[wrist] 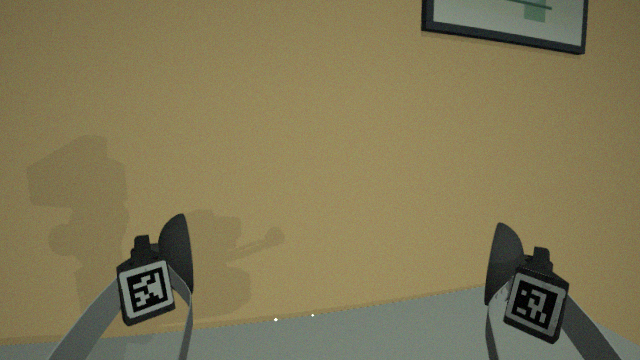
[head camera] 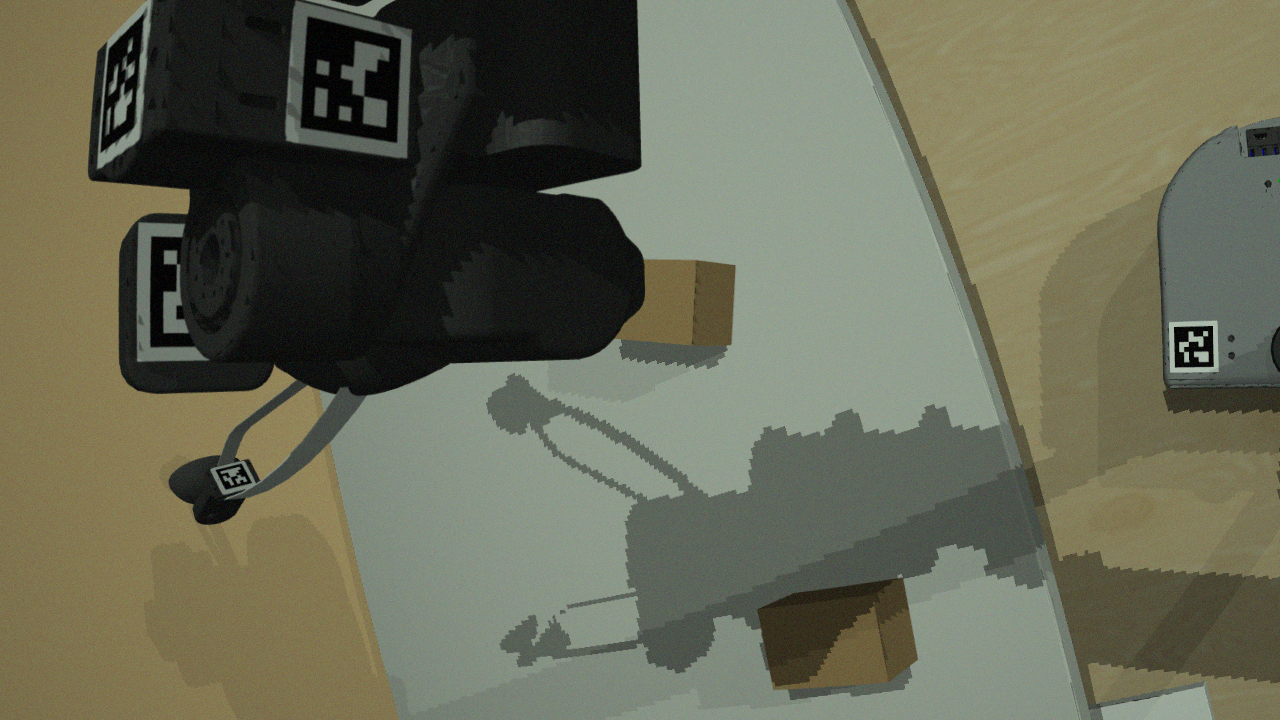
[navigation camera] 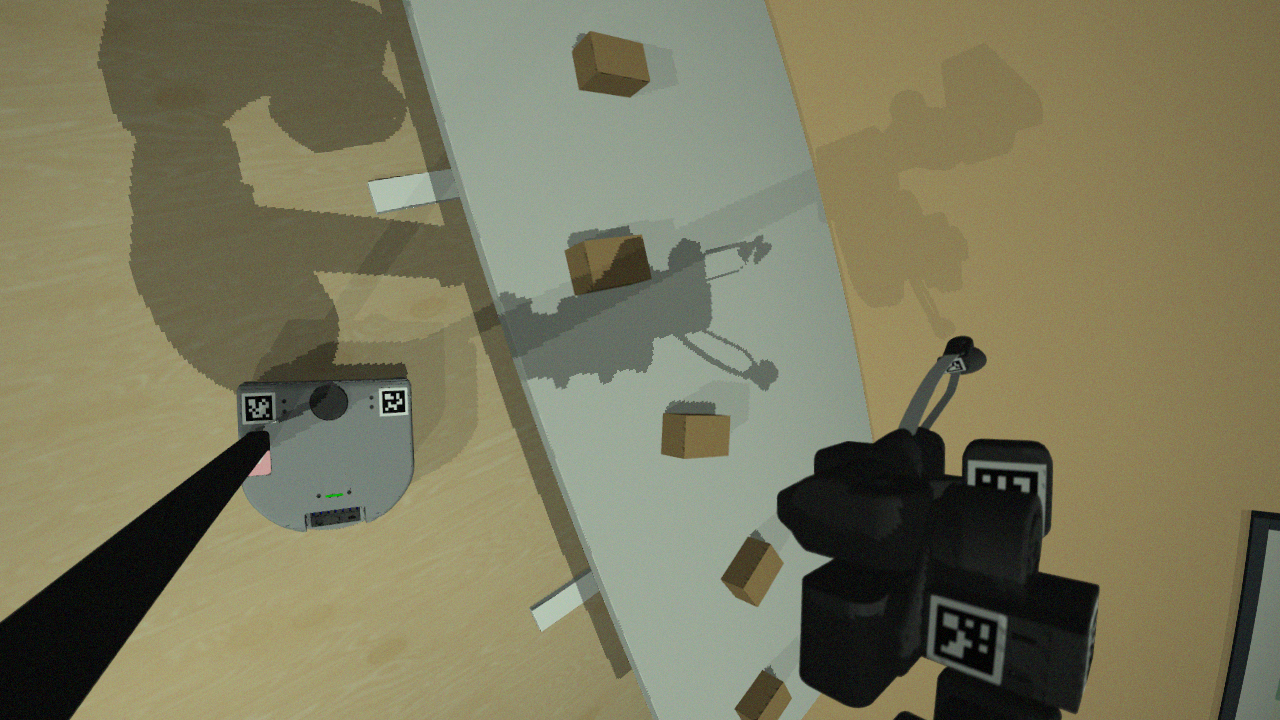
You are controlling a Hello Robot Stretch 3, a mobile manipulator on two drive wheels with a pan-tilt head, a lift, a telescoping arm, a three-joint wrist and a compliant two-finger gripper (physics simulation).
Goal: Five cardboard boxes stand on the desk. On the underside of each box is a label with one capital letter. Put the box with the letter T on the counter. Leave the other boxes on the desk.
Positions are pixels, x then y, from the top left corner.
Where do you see the gripper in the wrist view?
337,248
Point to the gripper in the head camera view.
At 190,326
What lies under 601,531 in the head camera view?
A grey desk.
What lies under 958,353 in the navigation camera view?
The gripper.
